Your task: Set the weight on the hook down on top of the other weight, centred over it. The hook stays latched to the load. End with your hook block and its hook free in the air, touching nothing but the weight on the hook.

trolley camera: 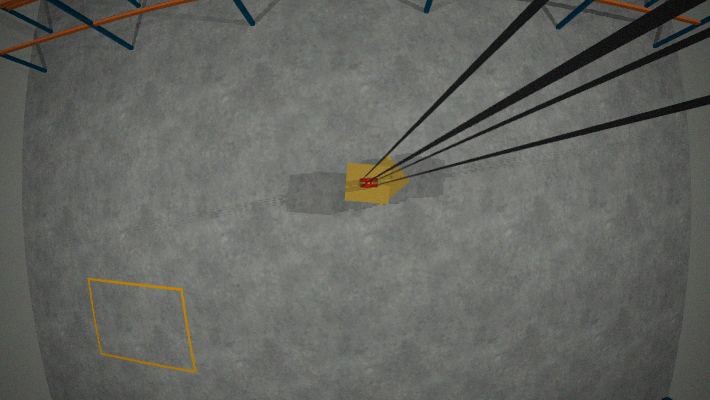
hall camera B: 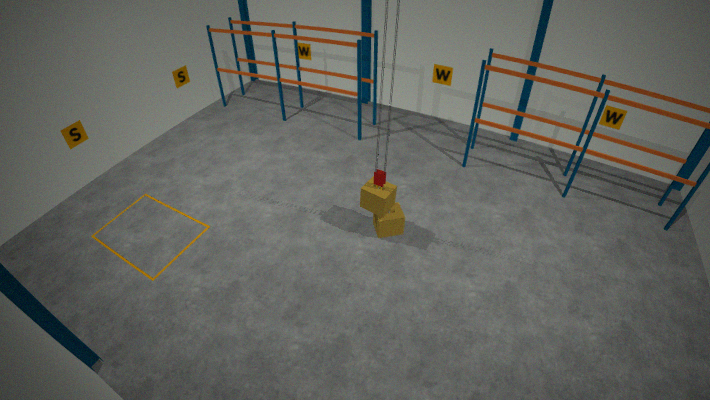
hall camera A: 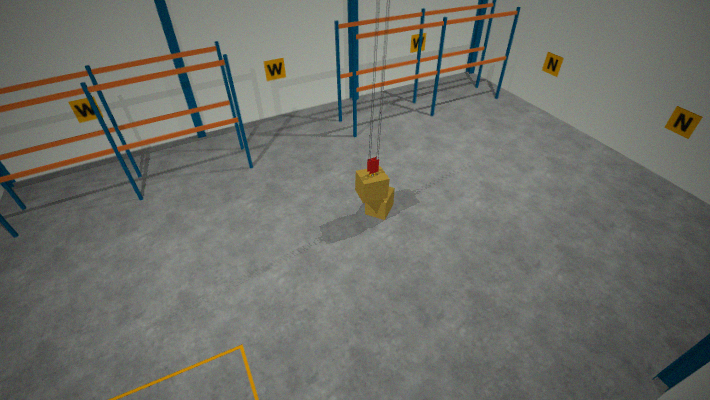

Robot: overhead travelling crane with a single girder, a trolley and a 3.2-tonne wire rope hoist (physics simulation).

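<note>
The weight on the hook [hall camera A: 370, 187] [hall camera B: 377, 200] [trolley camera: 354, 172] is a yellow block, hanging upright from my red hook block [hall camera A: 373, 165] [hall camera B: 380, 178] [trolley camera: 368, 183], with the hook latched to its top. The other weight [hall camera A: 387, 204] [hall camera B: 392, 225] [trolley camera: 399, 181] is a yellow block on the floor, turned at an angle to the upper one. The upper weight overlaps it but sits off centre, to the left in hall camera B and the trolley camera. The lower weight's top is largely hidden. Whether the two weights touch, I cannot tell.
Blue and orange racks [hall camera A: 112, 142] [hall camera A: 355, 117] [hall camera B: 359, 115] [hall camera B: 575, 171] stand along the W wall. A yellow outlined square [hall camera A: 249, 372] [hall camera B: 177, 211] [trolley camera: 188, 330] is marked on the floor, away from the weights. Shadows lie on both sides of the weights.
</note>
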